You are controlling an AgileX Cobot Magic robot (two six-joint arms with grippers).
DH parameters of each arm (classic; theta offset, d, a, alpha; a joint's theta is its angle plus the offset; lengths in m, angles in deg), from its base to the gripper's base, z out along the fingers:
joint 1: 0 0.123 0 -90
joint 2: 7.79 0 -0.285 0
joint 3: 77.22 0 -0.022 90
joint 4: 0 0.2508 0 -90
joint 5: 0 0 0.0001 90
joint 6: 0 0.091 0 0
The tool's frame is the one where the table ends.
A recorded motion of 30 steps. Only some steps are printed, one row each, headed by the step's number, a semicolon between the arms.
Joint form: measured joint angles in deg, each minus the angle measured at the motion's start. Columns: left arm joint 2, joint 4, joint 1, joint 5, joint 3, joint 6; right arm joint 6, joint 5, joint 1, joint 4, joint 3, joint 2.
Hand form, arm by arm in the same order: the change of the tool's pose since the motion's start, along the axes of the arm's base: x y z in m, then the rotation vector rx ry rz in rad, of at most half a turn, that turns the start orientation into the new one. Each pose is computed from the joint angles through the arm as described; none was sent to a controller.
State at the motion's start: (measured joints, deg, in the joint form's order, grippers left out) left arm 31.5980 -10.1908 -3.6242 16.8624 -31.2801 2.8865; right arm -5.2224 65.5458 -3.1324 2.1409 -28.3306 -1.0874
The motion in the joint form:
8: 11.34 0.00 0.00 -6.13 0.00 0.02; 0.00 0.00 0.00 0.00 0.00 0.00
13: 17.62 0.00 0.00 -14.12 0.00 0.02; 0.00 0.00 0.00 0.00 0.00 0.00
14: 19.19 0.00 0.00 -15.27 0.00 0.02; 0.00 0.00 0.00 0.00 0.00 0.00
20: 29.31 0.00 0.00 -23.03 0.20 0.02; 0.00 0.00 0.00 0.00 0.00 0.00
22: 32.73 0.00 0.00 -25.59 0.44 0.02; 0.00 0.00 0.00 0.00 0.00 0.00
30: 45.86 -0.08 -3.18 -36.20 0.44 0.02; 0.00 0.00 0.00 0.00 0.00 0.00
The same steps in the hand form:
8: 0.0413 -0.0009 -0.0180 0.0065 0.0924 0.0188; 0.0000 0.0000 0.0000 0.0000 0.0000 0.0000
13: 0.0651 -0.0002 -0.0247 0.0076 0.0646 0.0433; 0.0000 0.0000 0.0000 0.0000 0.0000 0.0000
14: 0.0705 -0.0002 -0.0280 0.0090 0.0721 0.0468; 0.0000 0.0000 0.0000 0.0000 0.0000 0.0000
20: 0.1028 -0.0001 -0.0535 0.0202 0.1182 0.0695; 0.0000 0.0000 0.0000 0.0000 0.0000 0.0000
22: 0.1123 0.0000 -0.0645 0.0253 0.1377 0.0767; 0.0000 0.0000 0.0000 0.0000 0.0000 0.0000
30: 0.1448 -0.0137 -0.1054 0.0508 0.1816 0.0499; 0.0000 0.0000 0.0000 0.0000 0.0000 0.0000

